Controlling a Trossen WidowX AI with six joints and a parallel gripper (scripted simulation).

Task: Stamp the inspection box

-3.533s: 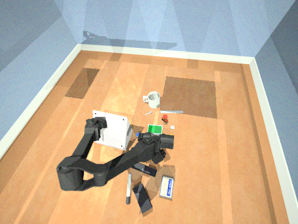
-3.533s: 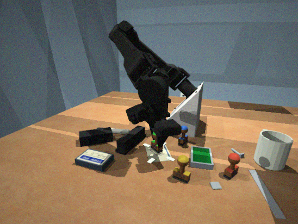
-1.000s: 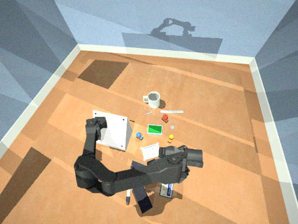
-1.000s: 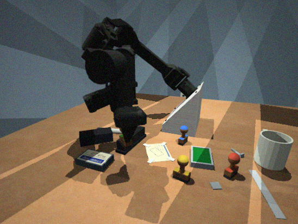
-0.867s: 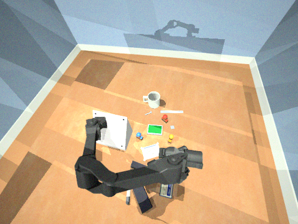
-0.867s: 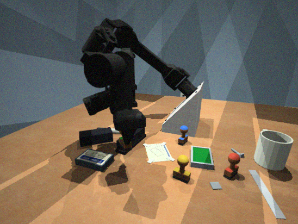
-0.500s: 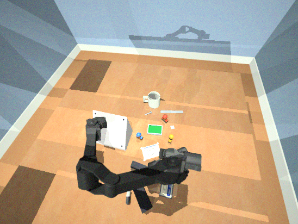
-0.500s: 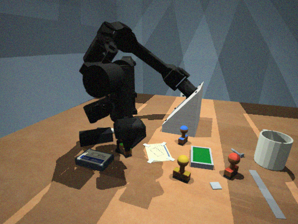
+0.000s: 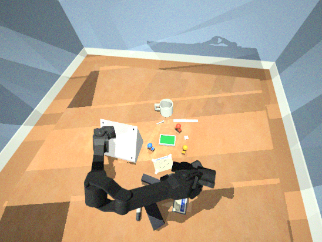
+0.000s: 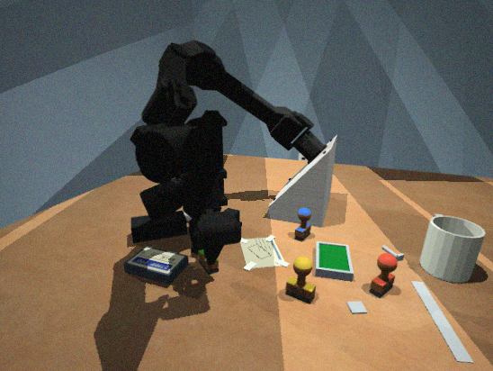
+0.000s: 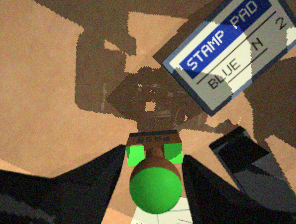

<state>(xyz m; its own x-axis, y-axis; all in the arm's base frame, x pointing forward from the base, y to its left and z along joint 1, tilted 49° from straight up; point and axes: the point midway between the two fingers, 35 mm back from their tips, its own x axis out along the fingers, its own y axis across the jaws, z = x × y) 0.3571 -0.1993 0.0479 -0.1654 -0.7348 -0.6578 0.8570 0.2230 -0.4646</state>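
Right now my gripper tip is right at the green stamp. Also, from my gripper tip: card (90 mm behind, 70 mm to the left, 40 mm below); yellow stamp (10 mm ahead, 150 mm to the left, 20 mm below); green ink pad (80 mm behind, 200 mm to the left, 40 mm below).
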